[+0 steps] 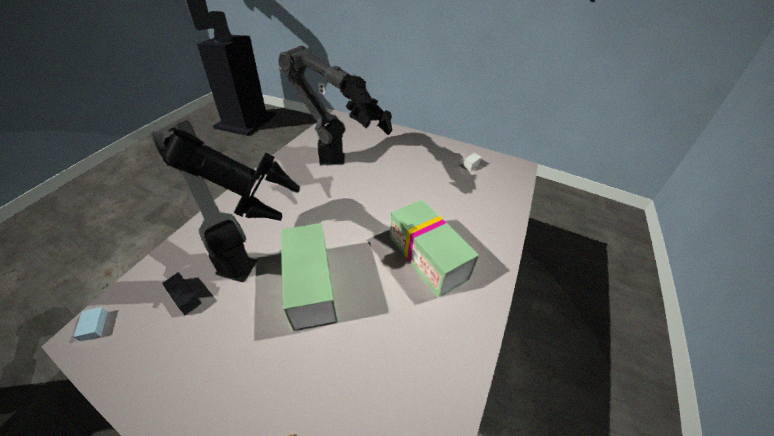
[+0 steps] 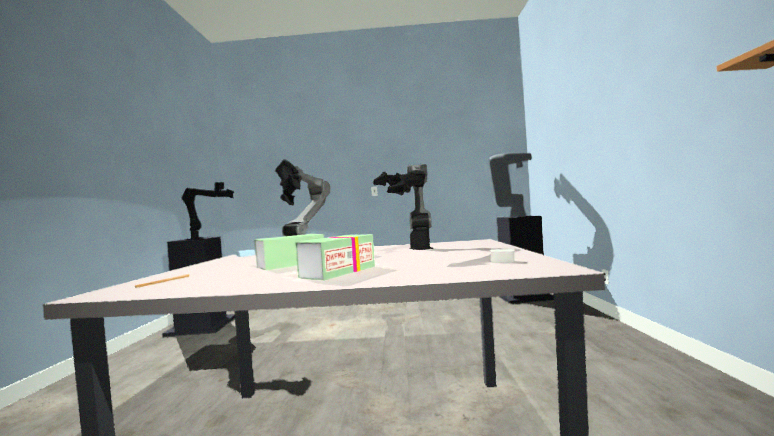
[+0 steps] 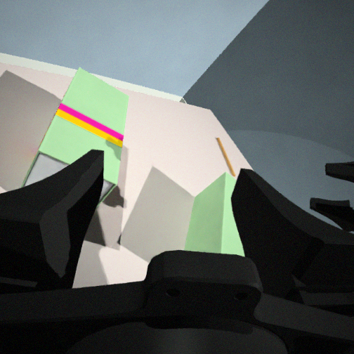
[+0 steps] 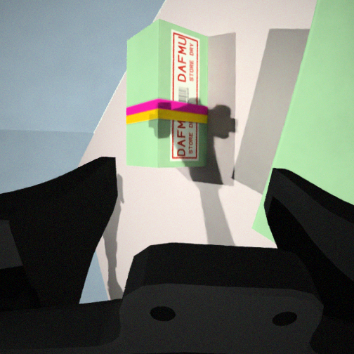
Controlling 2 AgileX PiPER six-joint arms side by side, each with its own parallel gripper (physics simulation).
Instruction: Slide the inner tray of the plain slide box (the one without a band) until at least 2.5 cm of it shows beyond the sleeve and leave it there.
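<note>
The plain green slide box (image 1: 304, 266) (image 2: 276, 252) (image 3: 207, 222) (image 4: 320, 120) lies on the table. Its grey inner tray end (image 1: 311, 315) looks about flush with the sleeve. The banded green box (image 1: 445, 247) (image 2: 335, 258) (image 3: 100, 107) (image 4: 165, 70) has a magenta and yellow band and a red label, and lies apart from the plain one. My left gripper (image 1: 377, 121) (image 3: 171, 175) is open and empty, high over the table, away from both boxes. My right gripper (image 1: 289, 204) (image 4: 192, 181) is open and empty, above the table near the plain box's far end.
A small white block (image 1: 473, 161) (image 2: 502, 255) and a pale blue block (image 1: 90, 323) (image 2: 246, 252) lie on the table (image 1: 411, 368). A black object (image 1: 183, 293) lies near the right arm's base. An orange stick (image 2: 162, 281) (image 3: 225, 156) lies near a table edge.
</note>
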